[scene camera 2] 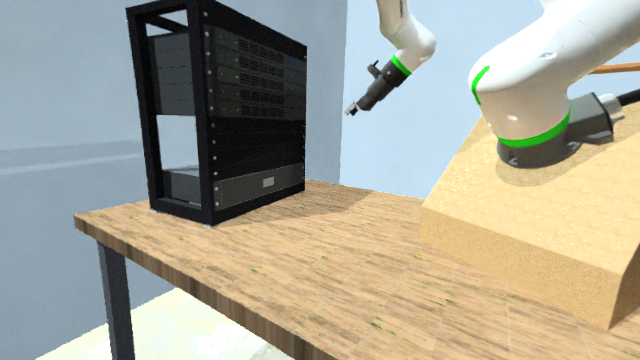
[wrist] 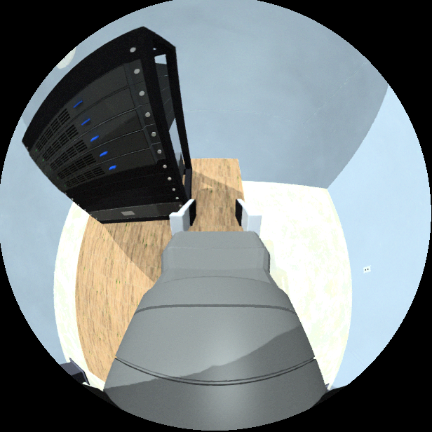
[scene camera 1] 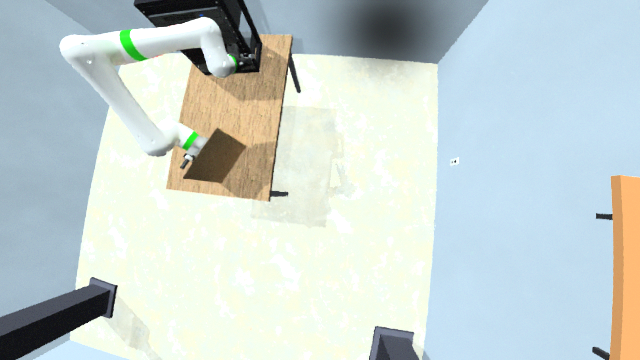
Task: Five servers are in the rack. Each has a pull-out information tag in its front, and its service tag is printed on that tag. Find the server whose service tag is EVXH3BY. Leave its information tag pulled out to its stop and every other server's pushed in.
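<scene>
The black rack stands at the table's far end. Five dark servers fill its upper part; the top server has the same grille front as the others. Their blue information tags show as short bars in the wrist view, top to bottom: first tag, second tag, third tag, fourth tag, fifth tag. All look alike, with no long tag sticking out. No service tag print is readable. My gripper is open and empty, in front of the rack's right side, apart from it.
The wooden table carries the rack and the arm's slanted base block. A grey unit with a pale label sits at the rack's bottom. Walls stand behind and beside the rack. An orange tabletop is at the far right.
</scene>
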